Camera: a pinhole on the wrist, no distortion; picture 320 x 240 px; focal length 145.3 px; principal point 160.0 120.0 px. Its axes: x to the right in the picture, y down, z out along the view. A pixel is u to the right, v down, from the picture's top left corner.
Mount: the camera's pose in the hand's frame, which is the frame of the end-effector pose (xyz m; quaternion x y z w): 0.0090 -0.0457 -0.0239 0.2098 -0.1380 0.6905 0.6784
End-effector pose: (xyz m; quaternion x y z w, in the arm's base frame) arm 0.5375 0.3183 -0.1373 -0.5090 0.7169 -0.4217 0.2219
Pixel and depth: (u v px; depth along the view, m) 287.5 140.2 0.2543
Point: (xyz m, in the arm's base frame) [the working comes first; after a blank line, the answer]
In the camera's frame: 0.2231 0.0354 0.2543

0.7518 0.2036 -0.3286
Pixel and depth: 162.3 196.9 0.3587
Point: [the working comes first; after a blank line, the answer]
In the camera's frame: 0.0057 0.1898 0.3587

0.9430 0.3043 -0.1406
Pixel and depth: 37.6 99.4 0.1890
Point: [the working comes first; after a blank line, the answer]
In the camera's frame: -0.1592 -0.0268 0.1890

0.7127 0.2107 0.0622
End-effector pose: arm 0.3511 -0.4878 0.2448 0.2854 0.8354 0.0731 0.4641
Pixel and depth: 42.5 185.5 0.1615
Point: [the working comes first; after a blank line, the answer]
In the camera's frame: -0.1306 0.0728 0.1615

0.3228 -0.7213 0.1525
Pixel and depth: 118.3 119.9 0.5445
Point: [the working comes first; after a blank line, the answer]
In the camera's frame: -0.1563 -0.0004 0.5445

0.4528 -0.8720 -0.1838
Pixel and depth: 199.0 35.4 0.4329
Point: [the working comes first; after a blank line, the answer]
In the camera's frame: 0.1162 -0.2521 0.4329

0.4858 -0.4915 -0.2484
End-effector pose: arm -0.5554 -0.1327 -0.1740 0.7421 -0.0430 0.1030 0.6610
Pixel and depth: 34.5 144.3 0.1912
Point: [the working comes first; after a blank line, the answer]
In the camera's frame: -0.1651 0.0320 0.1912

-0.4968 -0.1651 -0.4572
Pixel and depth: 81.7 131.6 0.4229
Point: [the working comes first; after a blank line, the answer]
In the camera's frame: -0.2279 0.0338 0.4229

-0.4263 -0.3142 -0.6315
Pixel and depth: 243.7 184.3 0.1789
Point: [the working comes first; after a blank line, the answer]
In the camera's frame: 0.1031 0.0792 0.1789

-0.5779 -0.3181 -0.2467
